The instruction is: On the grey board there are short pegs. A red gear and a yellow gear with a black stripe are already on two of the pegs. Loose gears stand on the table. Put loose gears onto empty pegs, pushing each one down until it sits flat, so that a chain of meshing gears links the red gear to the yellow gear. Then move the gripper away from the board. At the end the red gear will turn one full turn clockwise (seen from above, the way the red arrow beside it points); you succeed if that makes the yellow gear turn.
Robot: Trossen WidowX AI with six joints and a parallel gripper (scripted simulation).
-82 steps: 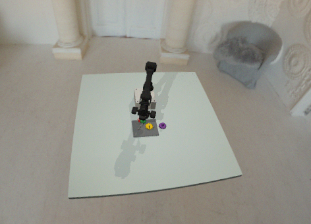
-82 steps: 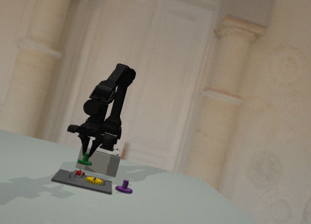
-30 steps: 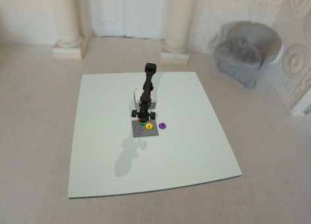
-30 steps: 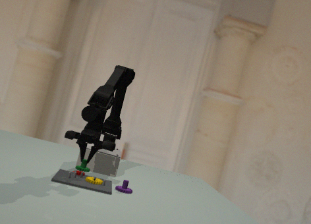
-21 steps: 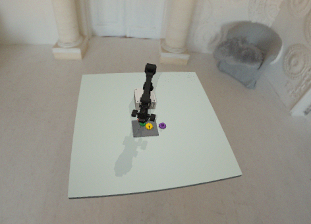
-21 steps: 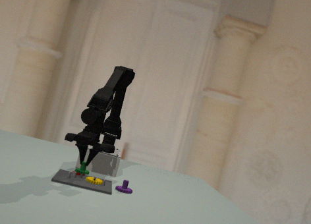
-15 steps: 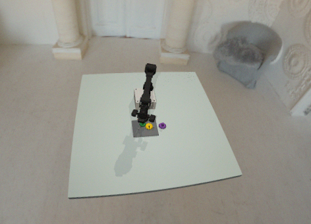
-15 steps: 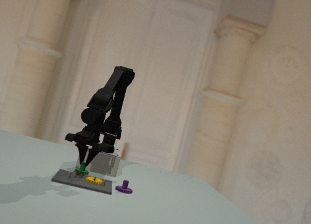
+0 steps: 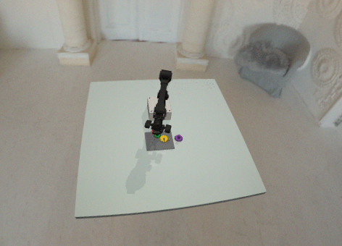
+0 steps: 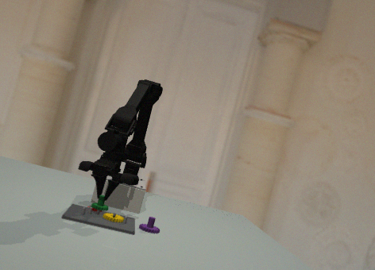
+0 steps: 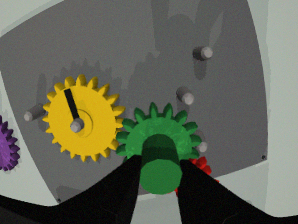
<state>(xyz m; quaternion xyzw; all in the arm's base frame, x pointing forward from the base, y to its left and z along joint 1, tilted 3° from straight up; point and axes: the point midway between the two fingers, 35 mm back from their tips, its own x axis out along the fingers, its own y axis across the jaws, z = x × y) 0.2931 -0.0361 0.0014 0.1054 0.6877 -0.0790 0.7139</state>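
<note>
The red gear is 40 mm behind my gripper tip, 20 mm to the right of it and 40 mm below it. Round my gripper tip: green gear: 10 mm below; yellow gear: 20 mm ahead, 50 mm to the left, 40 mm below; purple gear: 170 mm to the left, 40 mm below.
</note>
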